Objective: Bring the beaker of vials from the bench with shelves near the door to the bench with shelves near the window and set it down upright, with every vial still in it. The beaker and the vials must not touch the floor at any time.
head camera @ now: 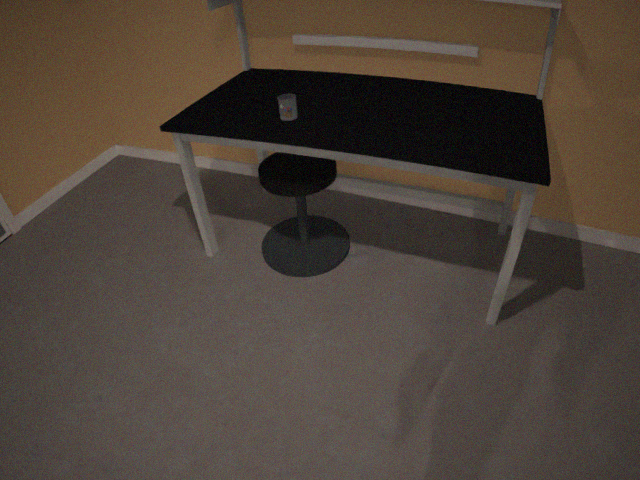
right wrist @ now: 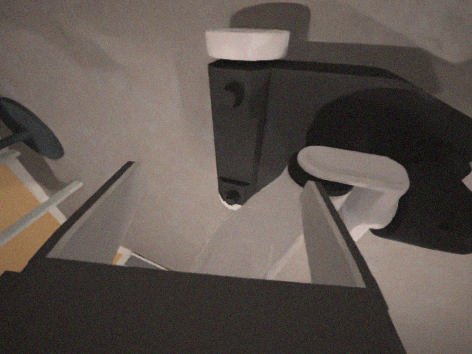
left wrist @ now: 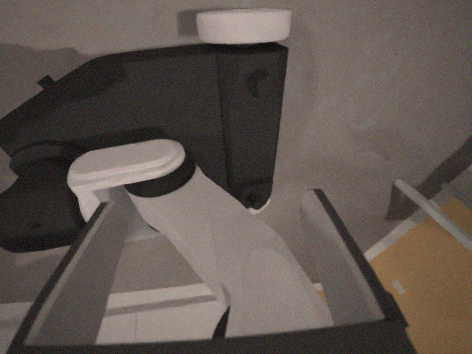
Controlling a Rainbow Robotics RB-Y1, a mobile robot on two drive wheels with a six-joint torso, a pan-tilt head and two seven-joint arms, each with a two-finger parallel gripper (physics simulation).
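Observation:
The beaker of vials [head camera: 287, 107] stands upright on the black top of a bench [head camera: 392, 121], left of its middle, in the head view. It is clear, with small coloured specks of the vials low inside; the single vials are too small to tell apart. My left gripper [left wrist: 213, 206] is open and empty in the left wrist view, with my own arm and base beyond its fingers. My right gripper [right wrist: 224, 182] is open and empty in the right wrist view. Neither gripper shows in the head view, and both are away from the beaker. A second bench does not show in the head view.
A round black stool [head camera: 297, 174] stands partly under the bench's front edge, its disc base [head camera: 305, 260] on the floor. White bench legs [head camera: 197, 201] [head camera: 509, 263] stand at both front corners. Uprights [head camera: 549, 54] rise at the back. A white rail [head camera: 385, 44] is on the orange wall.

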